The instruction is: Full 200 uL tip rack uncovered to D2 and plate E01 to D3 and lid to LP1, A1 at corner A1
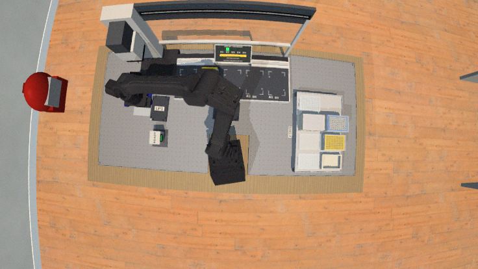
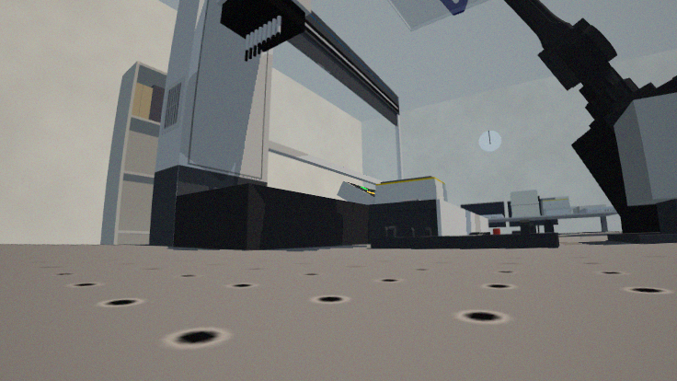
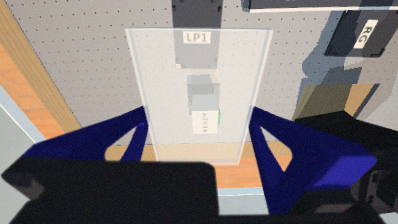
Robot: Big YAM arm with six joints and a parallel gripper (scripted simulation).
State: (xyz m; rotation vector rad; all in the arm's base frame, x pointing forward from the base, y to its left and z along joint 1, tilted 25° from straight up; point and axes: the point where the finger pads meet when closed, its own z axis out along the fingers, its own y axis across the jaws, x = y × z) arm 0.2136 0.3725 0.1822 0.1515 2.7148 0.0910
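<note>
Right now my hand is 280 mm above the lid park LP1 and 10 mm short of it. Also, from my hand: clear plate lid (right at my hand); ready key (210 mm below, 160 mm behind, 40 mm to the right); yellow tip rack (300 mm to the right, 180 mm below, 140 mm ahead).
</note>
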